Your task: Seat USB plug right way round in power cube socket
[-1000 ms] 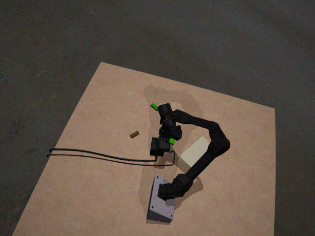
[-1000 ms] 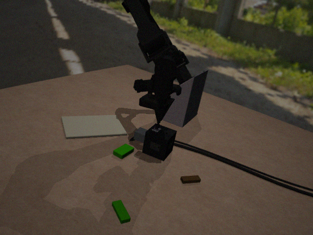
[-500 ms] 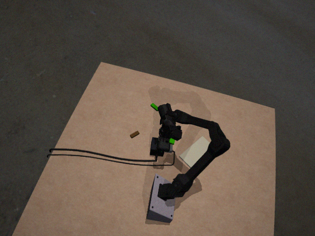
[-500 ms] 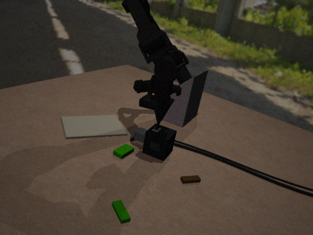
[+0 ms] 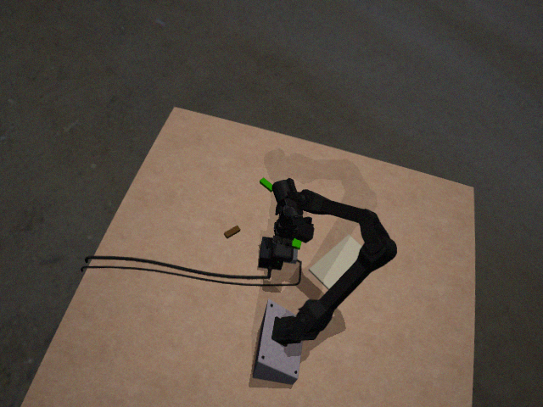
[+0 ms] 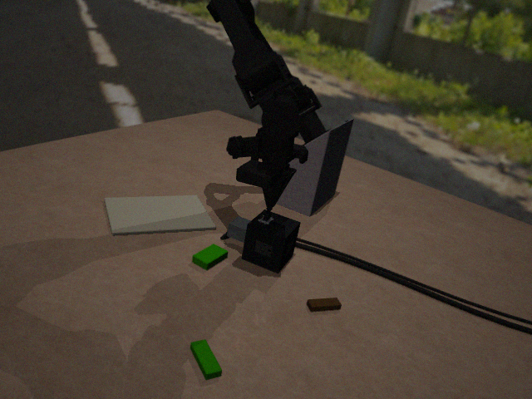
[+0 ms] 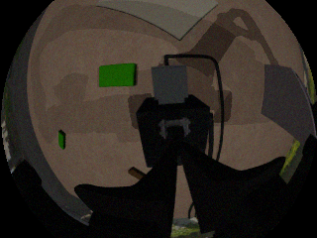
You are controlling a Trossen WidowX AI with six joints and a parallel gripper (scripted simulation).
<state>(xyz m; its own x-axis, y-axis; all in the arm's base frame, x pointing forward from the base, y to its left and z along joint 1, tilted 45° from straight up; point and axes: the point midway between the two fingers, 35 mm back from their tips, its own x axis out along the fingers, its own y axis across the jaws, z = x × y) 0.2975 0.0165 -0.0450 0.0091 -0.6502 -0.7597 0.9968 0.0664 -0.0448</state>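
Now: the dark USB plug 20 mm below my gripper tip. The rest, counted from my gripper tip: brown block (70 mm ahead, 160 mm to the left, 100 mm below); pale flat card (20 mm ahead, 240 mm to the right, 100 mm below); USB socket (40 mm below).
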